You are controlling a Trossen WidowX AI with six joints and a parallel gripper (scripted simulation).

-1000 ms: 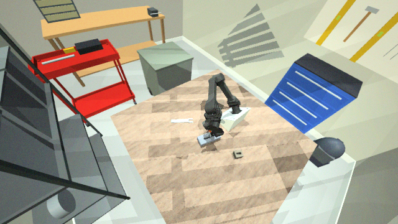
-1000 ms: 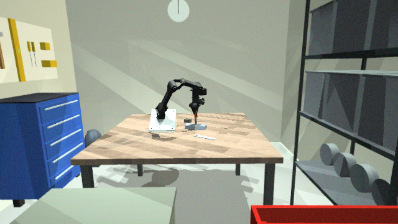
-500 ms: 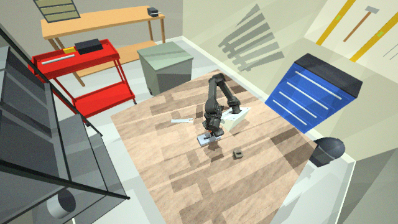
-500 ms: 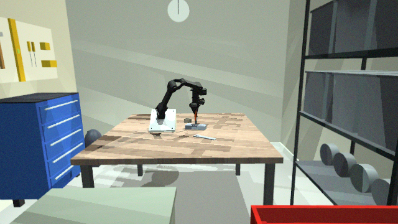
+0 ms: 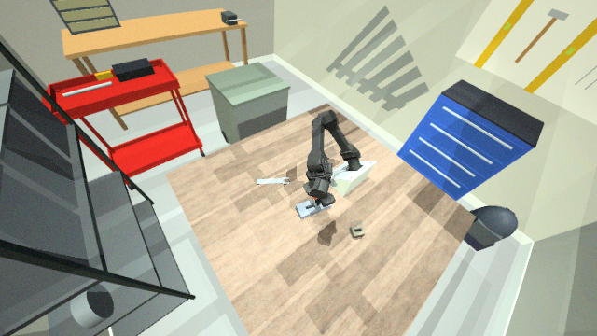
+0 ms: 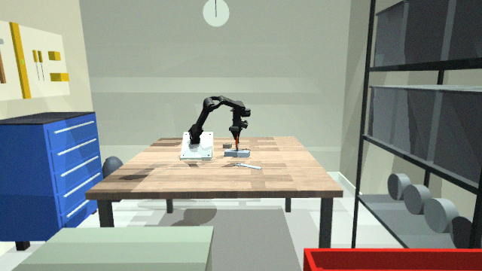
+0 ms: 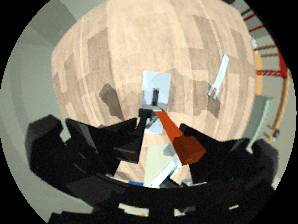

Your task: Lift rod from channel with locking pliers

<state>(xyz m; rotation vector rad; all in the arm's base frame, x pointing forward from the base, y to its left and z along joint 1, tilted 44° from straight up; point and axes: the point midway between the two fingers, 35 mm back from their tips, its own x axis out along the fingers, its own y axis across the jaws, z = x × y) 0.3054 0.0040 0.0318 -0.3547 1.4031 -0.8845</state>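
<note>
Right now the light blue channel block is 110 mm below my gripper tip and 10 mm to the left of it. Also, from my gripper tip: flat silver wrench (240 mm to the right, 120 mm below, 40 mm ahead); then grey holster (250 mm to the left, 120 mm below, 70 mm behind).
</note>
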